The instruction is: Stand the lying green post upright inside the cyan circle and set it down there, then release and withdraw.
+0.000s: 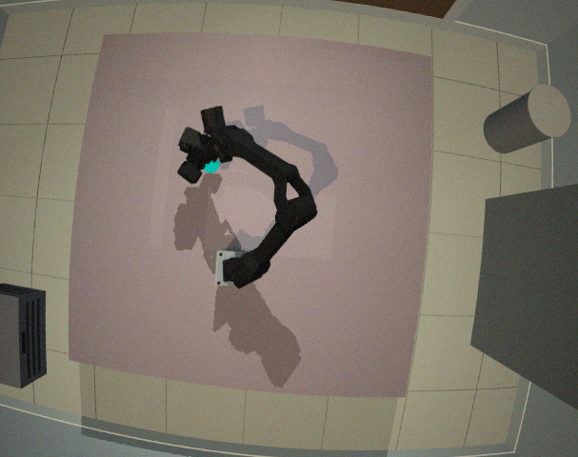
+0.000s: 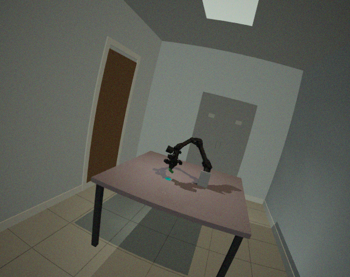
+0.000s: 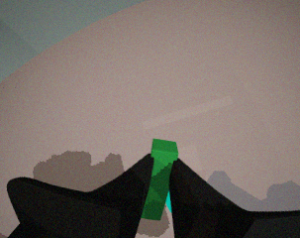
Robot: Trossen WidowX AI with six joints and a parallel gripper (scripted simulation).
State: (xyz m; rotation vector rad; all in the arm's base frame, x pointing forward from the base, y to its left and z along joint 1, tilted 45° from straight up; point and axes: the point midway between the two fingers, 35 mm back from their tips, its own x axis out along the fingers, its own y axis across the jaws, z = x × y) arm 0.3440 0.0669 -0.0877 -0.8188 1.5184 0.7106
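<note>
Now: gripper tip 110 mm above the cyan circle and 40 mm to the left of it. From my gripper tip the other things lie so: green post (10 mm to the right, 10 mm below, 10 mm behind).
</note>
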